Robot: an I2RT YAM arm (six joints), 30 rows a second.
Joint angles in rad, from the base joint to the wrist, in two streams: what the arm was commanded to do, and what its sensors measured. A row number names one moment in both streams.
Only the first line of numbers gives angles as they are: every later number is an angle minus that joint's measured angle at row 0.
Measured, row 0: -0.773 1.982 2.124 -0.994 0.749 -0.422
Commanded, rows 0 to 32: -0.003 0.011 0.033 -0.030 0.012 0.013; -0.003 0.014 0.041 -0.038 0.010 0.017; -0.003 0.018 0.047 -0.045 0.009 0.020; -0.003 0.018 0.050 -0.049 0.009 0.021; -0.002 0.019 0.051 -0.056 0.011 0.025; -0.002 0.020 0.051 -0.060 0.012 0.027; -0.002 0.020 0.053 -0.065 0.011 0.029; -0.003 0.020 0.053 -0.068 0.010 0.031; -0.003 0.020 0.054 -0.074 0.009 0.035; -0.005 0.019 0.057 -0.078 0.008 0.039; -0.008 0.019 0.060 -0.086 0.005 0.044; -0.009 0.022 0.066 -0.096 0.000 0.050; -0.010 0.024 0.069 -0.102 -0.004 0.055; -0.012 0.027 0.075 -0.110 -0.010 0.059; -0.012 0.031 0.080 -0.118 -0.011 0.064; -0.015 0.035 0.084 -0.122 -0.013 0.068; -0.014 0.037 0.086 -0.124 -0.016 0.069; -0.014 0.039 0.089 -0.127 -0.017 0.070; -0.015 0.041 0.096 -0.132 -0.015 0.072; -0.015 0.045 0.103 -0.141 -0.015 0.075; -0.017 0.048 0.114 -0.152 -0.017 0.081; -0.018 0.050 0.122 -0.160 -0.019 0.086; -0.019 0.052 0.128 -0.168 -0.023 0.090; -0.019 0.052 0.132 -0.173 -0.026 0.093; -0.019 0.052 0.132 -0.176 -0.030 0.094; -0.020 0.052 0.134 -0.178 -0.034 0.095; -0.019 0.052 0.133 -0.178 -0.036 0.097; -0.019 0.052 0.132 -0.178 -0.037 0.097; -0.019 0.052 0.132 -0.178 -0.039 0.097; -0.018 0.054 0.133 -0.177 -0.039 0.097; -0.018 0.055 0.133 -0.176 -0.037 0.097; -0.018 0.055 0.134 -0.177 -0.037 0.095; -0.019 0.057 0.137 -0.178 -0.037 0.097
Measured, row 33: -0.017 0.052 0.125 -0.157 -0.046 0.080
